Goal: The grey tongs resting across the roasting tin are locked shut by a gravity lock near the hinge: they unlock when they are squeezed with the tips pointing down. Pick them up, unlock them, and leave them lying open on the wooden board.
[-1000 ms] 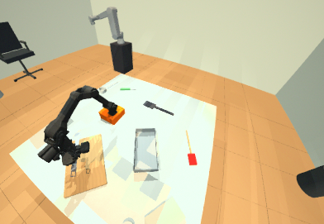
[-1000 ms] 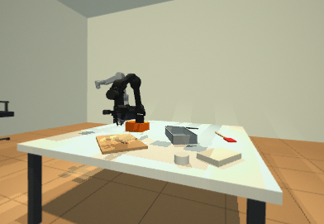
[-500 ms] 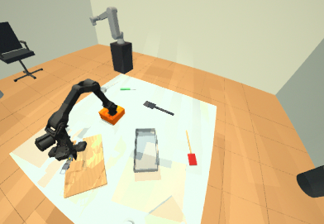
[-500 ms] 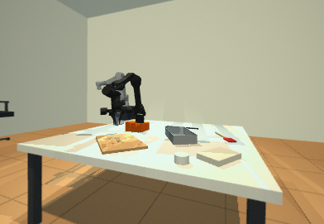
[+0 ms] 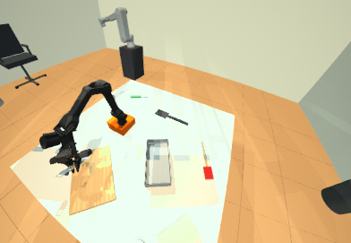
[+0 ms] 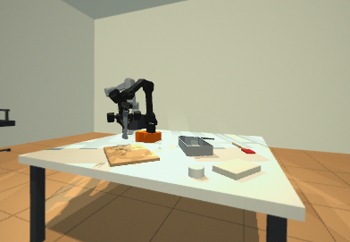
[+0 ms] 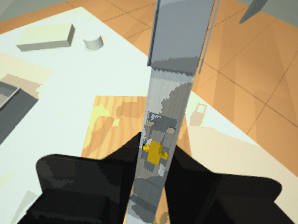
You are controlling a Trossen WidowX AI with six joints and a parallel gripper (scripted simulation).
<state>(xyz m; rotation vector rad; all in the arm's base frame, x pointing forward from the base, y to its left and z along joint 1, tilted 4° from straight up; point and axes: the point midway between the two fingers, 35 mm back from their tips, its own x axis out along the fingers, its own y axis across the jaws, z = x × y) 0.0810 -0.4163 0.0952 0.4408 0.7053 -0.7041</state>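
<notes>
The yellow lock piece is 3 cm above my gripper tip, 2 cm behind it and 1 cm to the left of it. Round my gripper tip: grey roasting tin (32 cm to the left, 29 cm ahead, 13 cm below); then beige block (57 cm ahead, 14 cm below, 3 cm to the left); then wooden board (15 cm below, 4 cm to the left, 1 cm behind).
</notes>
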